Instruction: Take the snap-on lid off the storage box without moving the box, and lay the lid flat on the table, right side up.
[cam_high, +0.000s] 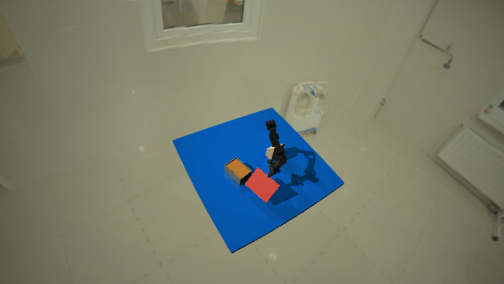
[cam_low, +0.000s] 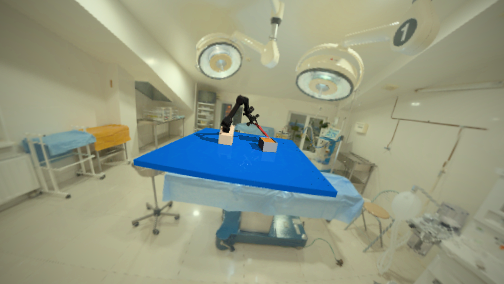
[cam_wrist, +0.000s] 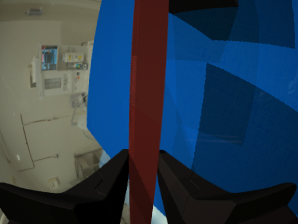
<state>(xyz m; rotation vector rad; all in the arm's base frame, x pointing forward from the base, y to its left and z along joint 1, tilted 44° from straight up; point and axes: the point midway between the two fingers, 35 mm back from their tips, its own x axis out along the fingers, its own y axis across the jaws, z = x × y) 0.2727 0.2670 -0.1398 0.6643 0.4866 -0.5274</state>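
My gripper tip is 6 cm short of the lid, 5 cm above it and 2 cm to the right of it. From my gripper tip the other things lie so: storage box 25 cm to the right, 15 cm below, 14 cm ahead.
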